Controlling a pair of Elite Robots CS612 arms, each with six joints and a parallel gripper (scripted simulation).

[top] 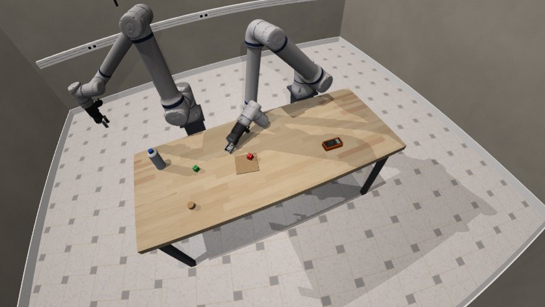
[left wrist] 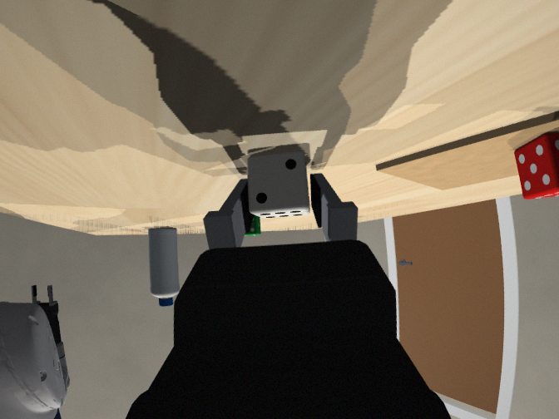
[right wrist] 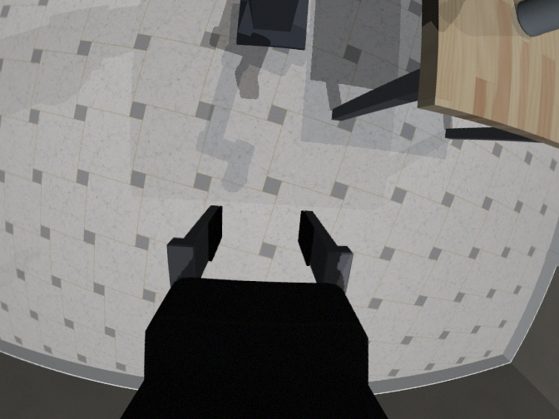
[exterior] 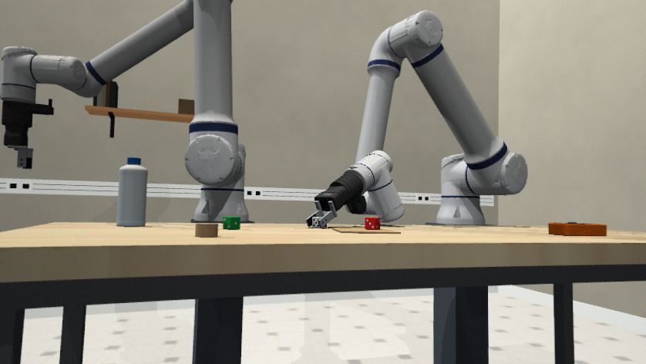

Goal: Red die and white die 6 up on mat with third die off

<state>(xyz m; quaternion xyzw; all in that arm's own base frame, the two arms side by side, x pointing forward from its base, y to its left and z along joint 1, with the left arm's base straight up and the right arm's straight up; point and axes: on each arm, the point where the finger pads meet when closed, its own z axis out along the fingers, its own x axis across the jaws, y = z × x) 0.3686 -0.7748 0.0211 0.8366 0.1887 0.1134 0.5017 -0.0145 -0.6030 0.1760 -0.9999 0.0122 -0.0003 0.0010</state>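
Right now my left hand is 1 cm to the right of the white die and 1 cm above it. The rest, counted from my left hand: red die: 12 cm to the left, 10 cm ahead; then brown mat: 13 cm ahead, 9 cm to the left, 2 cm below; then green die: 23 cm to the right, 8 cm ahead, 1 cm below.
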